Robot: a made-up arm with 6 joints. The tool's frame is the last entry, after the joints. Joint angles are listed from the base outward. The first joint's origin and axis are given. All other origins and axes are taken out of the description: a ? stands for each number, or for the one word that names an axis. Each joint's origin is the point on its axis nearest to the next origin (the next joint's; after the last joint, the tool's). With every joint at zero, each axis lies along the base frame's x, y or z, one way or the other. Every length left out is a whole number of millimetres.
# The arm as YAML. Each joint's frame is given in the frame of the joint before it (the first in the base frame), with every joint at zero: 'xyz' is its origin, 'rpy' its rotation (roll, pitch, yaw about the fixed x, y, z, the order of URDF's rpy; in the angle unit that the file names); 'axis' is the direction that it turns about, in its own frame. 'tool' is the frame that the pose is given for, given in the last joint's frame.
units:
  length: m
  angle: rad
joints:
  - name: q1
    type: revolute
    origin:
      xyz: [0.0, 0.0, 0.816]
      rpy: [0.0, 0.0, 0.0]
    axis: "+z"
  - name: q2
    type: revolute
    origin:
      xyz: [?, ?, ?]
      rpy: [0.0, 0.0, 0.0]
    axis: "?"
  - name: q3
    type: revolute
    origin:
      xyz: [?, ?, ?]
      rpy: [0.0, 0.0, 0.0]
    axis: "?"
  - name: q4
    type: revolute
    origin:
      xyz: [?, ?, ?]
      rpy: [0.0, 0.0, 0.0]
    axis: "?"
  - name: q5
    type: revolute
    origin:
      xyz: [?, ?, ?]
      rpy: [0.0, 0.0, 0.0]
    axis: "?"
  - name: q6
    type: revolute
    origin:
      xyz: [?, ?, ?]
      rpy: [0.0, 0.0, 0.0]
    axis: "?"
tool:
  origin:
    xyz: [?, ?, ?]
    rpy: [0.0, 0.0, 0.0]
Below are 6 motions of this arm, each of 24 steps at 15 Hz.
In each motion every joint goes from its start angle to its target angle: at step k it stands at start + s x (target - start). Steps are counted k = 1, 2, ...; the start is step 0. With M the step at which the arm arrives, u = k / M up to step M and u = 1 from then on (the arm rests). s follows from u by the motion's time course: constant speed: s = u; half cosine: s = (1 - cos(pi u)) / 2; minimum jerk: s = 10 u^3 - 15 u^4 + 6 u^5.
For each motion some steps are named. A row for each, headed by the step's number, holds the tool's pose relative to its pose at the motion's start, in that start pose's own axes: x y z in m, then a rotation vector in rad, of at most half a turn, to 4 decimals.
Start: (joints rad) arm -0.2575 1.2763 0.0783 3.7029 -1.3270 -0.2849
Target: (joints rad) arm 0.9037 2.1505 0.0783 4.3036 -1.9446 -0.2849
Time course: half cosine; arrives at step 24
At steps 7, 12, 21, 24:
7: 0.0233 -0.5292 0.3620 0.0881 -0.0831 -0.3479
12: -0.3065 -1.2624 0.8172 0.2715 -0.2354 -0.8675
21: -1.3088 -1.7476 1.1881 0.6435 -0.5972 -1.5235
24: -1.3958 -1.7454 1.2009 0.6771 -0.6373 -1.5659

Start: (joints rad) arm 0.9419 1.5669 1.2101 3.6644 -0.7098 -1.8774
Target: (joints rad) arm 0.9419 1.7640 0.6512 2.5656 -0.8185 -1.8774
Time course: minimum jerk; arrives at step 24
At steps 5, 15, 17, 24:
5: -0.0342 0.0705 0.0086 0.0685 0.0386 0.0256
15: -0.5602 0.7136 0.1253 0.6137 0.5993 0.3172
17: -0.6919 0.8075 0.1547 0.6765 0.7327 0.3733
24: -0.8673 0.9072 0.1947 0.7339 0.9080 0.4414

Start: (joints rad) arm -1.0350 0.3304 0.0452 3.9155 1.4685 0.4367
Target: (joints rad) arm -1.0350 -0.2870 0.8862 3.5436 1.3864 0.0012
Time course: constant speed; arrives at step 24
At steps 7, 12, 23, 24:
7: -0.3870 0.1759 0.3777 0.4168 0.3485 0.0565
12: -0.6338 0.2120 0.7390 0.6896 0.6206 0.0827
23: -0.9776 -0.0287 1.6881 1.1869 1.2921 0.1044
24: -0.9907 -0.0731 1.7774 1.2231 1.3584 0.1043

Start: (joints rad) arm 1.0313 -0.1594 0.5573 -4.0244 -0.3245 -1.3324
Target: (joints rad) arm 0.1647 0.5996 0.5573 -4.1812 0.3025 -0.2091
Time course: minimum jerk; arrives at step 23
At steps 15, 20, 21, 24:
15: 0.0726 0.1810 -1.7129 -1.0410 0.4701 0.7547
20: -0.1600 -0.0172 -2.1990 -1.1598 0.5590 1.0017
21: -0.1770 -0.0309 -2.2249 -1.1640 0.5631 1.0158
24: -0.1851 -0.0373 -2.2368 -1.1660 0.5650 1.0223

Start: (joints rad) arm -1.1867 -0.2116 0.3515 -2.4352 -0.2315 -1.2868
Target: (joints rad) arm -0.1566 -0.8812 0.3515 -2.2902 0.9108 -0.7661
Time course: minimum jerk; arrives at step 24
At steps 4, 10, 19, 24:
4: -0.0214 -0.0530 -0.0161 -0.0024 -0.0051 0.0011
10: -0.2897 -0.3827 -0.2252 -0.0046 -0.0582 0.0182
19: -0.8956 -0.2319 -0.6829 0.0823 -0.2844 0.0531
24: -0.9480 -0.1591 -0.7128 0.0969 -0.3244 0.0517

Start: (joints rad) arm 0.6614 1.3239 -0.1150 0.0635 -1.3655 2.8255
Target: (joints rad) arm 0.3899 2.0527 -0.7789 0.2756 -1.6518 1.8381
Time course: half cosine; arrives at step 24
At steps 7, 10, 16, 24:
7: 0.3351 0.0469 -0.0419 0.1707 -0.3067 0.1168
10: 0.6088 0.0847 -0.0077 0.2926 -0.5604 0.2667
16: 1.0560 0.1544 0.2338 0.4176 -1.0064 0.7252
24: 1.2171 0.1988 0.4557 0.3678 -1.1848 1.0997

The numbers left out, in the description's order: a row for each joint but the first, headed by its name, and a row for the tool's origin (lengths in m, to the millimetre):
q2: xyz 0.239 0.0 0.0, axis +y
q3: xyz 0.0 0.0 1.345, axis -y
q4: xyz 1.178 0.0 0.114, axis -x
q5: xyz 0.0 0.0 0.0, axis -y
q6: xyz 0.262 0.0 0.0, axis -x
tool: xyz 0.0 0.0 0.0

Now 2 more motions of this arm.
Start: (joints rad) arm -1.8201 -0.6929 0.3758 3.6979 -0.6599 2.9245
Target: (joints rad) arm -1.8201 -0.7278 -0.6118 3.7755 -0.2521 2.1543
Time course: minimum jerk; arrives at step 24
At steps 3, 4, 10, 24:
3: -0.0086 0.0072 -0.0196 0.0163 0.0206 0.0027
4: -0.0194 0.0160 -0.0431 0.0360 0.0457 0.0056
10: -0.2581 0.1694 -0.3806 0.3396 0.4518 0.0098
24: -1.0600 0.5029 -0.7357 0.8319 1.3211 -0.2442

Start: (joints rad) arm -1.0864 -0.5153 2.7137 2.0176 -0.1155 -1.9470
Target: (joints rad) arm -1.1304 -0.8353 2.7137 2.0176 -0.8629 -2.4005
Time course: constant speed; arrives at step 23
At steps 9, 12, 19, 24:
9: 0.1162 -0.0421 0.2793 0.2094 -0.2525 -0.2441
12: 0.1418 -0.0558 0.3733 0.2854 -0.3448 -0.3166
19: 0.1774 -0.0858 0.5901 0.4715 -0.5738 -0.4686
24: 0.1835 -0.1012 0.7106 0.5816 -0.7126 -0.5450

